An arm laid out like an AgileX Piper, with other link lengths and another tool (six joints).
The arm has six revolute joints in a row. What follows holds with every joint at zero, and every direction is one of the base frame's. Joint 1 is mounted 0.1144 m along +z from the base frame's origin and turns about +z. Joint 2 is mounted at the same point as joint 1 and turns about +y. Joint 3 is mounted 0.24 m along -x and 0.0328 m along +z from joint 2 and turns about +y. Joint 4 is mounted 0.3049 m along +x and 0.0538 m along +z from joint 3 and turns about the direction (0.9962, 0, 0.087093). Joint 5 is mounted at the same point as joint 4 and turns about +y. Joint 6 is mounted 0.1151 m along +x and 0.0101 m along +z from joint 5 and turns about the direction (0.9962, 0, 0.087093). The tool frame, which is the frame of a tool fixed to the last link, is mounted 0.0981 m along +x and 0.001 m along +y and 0.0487 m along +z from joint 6; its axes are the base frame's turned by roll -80.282, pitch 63.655 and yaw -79.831 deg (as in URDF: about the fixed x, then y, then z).
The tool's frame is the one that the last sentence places.
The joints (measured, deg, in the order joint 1, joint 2, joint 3, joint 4, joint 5, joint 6), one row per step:
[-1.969 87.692 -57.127 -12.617 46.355 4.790]
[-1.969 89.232 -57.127 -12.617 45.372 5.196]
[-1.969 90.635 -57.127 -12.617 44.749 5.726]
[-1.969 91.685 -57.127 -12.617 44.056 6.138]
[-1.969 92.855 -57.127 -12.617 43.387 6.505]
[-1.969 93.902 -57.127 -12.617 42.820 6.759]
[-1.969 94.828 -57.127 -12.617 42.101 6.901]
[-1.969 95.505 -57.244 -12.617 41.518 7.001]
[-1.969 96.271 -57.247 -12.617 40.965 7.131]
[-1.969 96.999 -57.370 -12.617 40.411 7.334]
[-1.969 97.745 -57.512 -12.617 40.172 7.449]
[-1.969 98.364 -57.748 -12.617 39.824 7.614]
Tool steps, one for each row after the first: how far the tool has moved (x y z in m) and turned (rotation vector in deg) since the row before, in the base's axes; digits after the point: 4 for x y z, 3 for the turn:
[0.0016 0.0003 -0.0095 0.240 0.509 -0.188]
[0.0003 0.0001 -0.0092 0.248 0.705 -0.378]
[0.0009 0.0002 -0.0065 0.205 0.304 -0.256]
[0.0005 0.0002 -0.0075 0.194 0.455 -0.221]
[0.0002 0.0002 -0.0068 0.150 0.451 -0.135]
[0.0009 0.0004 -0.0057 0.129 0.199 -0.002]
[0.0015 0.0003 -0.0033 0.096 -0.027 0.012]
[0.0005 0.0003 -0.0048 0.109 0.201 -0.023]
[0.0012 0.0002 -0.0037 0.124 0.031 -0.094]
[0.0002 0.0001 -0.0043 0.072 0.352 -0.067]
[0.0014 0.0001 -0.0026 0.088 0.017 -0.096]

